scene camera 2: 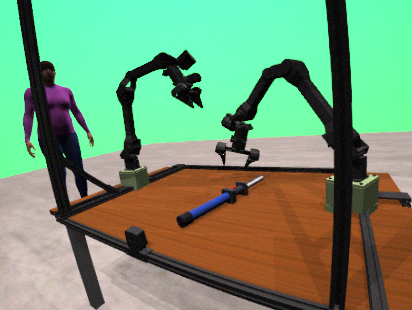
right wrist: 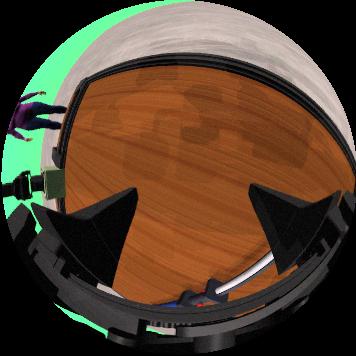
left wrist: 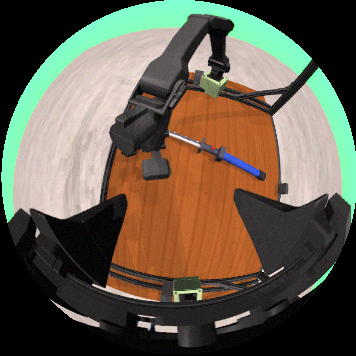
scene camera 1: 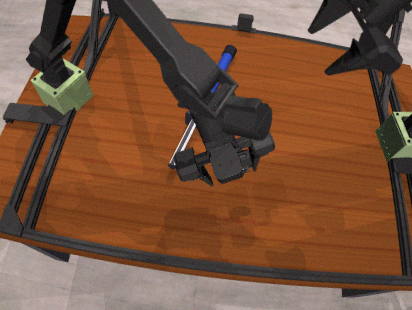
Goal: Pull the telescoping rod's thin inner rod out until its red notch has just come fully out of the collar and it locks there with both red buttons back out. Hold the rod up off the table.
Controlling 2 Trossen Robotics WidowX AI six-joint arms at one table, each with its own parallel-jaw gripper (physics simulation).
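The telescoping rod lies on the table. Its blue handle (scene camera 1: 226, 61) (scene camera 2: 207, 205) (left wrist: 242, 165) has a black end cap. Its silver inner rod (scene camera 1: 185, 140) (scene camera 2: 256, 180) (left wrist: 185, 138) (right wrist: 245, 279) sticks out of the dark collar (left wrist: 207, 146). Red shows at the collar in scene camera 2 and both wrist views; I cannot make out a red notch on the inner rod. My right gripper (scene camera 1: 233, 176) (scene camera 2: 235, 165) (right wrist: 195, 191) is open and empty, above the table beyond the inner rod's side. It hides part of the rod in scene camera 1. My left gripper (scene camera 1: 319, 52) (scene camera 2: 197, 106) (left wrist: 180, 197) is open and empty, high above the table.
Dark rails (scene camera 1: 215, 266) edge the wooden table (scene camera 1: 125, 200). The arms stand on green bases (scene camera 2: 134, 178) (scene camera 2: 367, 195). A small black block (scene camera 1: 245, 22) (scene camera 2: 136, 239) is at the table edge near the handle's end. A person (scene camera 2: 62, 112) stands beyond the table.
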